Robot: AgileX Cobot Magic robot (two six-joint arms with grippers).
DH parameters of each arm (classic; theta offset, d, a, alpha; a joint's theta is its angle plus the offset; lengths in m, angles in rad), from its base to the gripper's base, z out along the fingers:
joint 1: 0 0.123 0 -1.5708
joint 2: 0.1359 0 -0.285 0
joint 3: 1.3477 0 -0.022 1.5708
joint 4: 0 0.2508 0 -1.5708
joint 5: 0 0 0.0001 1.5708
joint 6: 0 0.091 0 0
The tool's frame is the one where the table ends.
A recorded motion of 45 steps. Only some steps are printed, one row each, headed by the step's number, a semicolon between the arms.
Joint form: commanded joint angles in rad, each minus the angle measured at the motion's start. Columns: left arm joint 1, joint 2, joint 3, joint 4, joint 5, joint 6; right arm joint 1, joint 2, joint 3, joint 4, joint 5, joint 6.
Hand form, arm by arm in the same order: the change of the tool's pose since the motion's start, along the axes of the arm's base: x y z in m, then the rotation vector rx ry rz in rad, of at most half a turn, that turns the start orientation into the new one. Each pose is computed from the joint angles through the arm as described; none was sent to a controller.
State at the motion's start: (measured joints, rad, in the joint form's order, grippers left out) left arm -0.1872 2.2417 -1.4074 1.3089 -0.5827 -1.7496; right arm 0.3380 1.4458 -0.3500 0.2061 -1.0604 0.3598
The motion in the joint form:
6: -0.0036 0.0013 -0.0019 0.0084 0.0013 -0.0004; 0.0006 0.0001 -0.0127 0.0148 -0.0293 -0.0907
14: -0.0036 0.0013 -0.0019 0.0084 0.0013 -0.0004; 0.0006 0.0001 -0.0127 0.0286 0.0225 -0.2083
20: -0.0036 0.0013 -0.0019 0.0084 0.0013 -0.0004; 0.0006 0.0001 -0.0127 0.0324 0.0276 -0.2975
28: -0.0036 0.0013 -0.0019 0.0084 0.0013 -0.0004; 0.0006 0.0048 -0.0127 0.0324 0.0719 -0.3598
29: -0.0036 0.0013 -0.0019 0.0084 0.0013 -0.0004; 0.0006 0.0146 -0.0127 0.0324 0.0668 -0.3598
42: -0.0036 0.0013 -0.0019 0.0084 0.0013 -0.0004; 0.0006 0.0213 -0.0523 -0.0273 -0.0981 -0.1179
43: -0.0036 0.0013 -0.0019 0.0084 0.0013 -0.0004; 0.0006 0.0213 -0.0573 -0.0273 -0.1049 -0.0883
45: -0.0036 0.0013 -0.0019 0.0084 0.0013 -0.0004; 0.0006 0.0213 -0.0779 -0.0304 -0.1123 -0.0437
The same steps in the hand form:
6: -0.0004 -0.0017 -0.0005 0.0066 -0.0013 -0.0082; 0.0024 -0.0005 0.0056 -0.0732 -0.0515 -0.0208
14: -0.0004 -0.0017 -0.0005 0.0066 -0.0013 -0.0082; 0.0027 -0.0010 0.0008 -0.1906 -0.0153 -0.0282
20: -0.0004 -0.0017 -0.0005 0.0066 -0.0013 -0.0082; 0.0027 -0.0012 0.0003 -0.2776 -0.0225 -0.0330
28: -0.0004 -0.0017 -0.0005 0.0066 -0.0013 -0.0082; 0.0030 -0.0006 -0.0049 -0.3474 0.0148 -0.0211
29: -0.0004 -0.0017 -0.0005 0.0066 -0.0013 -0.0082; 0.0038 -0.0004 -0.0069 -0.3500 0.0191 -0.0210
42: -0.0004 -0.0017 -0.0005 0.0066 -0.0013 -0.0082; 0.0100 0.0052 0.0165 -0.1024 -0.1494 0.0006
43: -0.0004 -0.0017 -0.0005 0.0066 -0.0013 -0.0082; 0.0108 0.0054 0.0183 -0.0705 -0.1559 0.0024
45: -0.0004 -0.0017 -0.0005 0.0066 -0.0013 -0.0082; 0.0140 0.0068 0.0242 -0.0201 -0.1760 0.0084

